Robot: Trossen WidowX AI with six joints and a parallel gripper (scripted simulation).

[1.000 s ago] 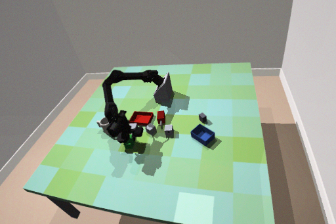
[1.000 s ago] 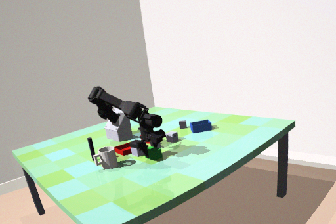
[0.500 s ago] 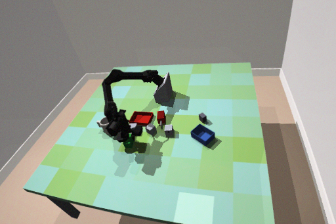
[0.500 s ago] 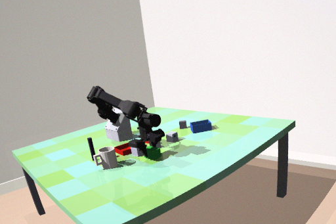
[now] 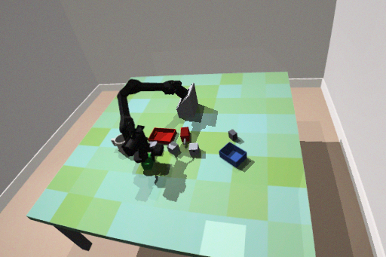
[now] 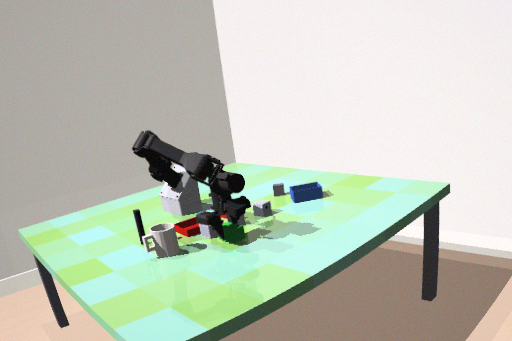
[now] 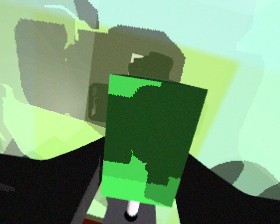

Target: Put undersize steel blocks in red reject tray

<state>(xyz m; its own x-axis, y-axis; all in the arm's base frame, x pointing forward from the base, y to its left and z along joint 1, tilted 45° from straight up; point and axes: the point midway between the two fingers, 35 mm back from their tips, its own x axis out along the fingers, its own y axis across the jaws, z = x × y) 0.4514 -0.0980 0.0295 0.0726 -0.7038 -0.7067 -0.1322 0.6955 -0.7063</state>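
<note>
My gripper tip is now 2 cm below the green GO gauge and 1 cm past it. From my gripper tip the other things lie so: steel block (22 cm to the left, 10 cm behind, 1 cm above); mug (20 cm to the right, 7 cm behind, 2 cm above); red reject tray (19 cm behind).
</note>
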